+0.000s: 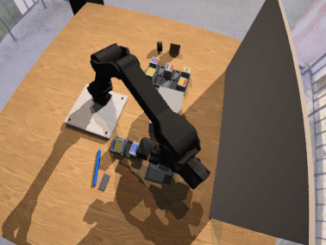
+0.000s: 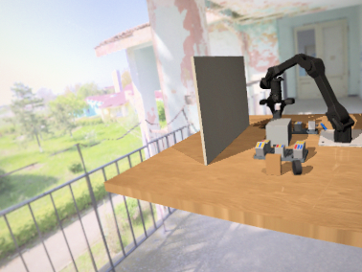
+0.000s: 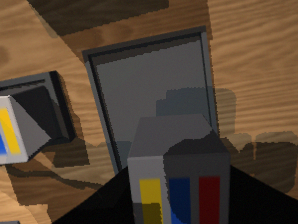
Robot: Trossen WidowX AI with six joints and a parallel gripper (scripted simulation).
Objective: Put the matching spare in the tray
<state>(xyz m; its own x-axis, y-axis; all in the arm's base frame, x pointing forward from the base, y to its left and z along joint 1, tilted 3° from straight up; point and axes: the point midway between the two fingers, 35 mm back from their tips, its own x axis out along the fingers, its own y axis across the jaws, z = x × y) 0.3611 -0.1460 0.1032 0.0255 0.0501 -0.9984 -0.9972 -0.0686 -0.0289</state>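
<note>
My gripper tip is now 80 mm above the dark grey tray and 10 mm past it. The rest, counted from my gripper tip: grey spare block (20 mm above); then grey mounted unit (200 mm to the left, 90 mm behind, 30 mm below); then blue pen (220 mm behind, 120 mm to the right, 80 mm below).
</note>
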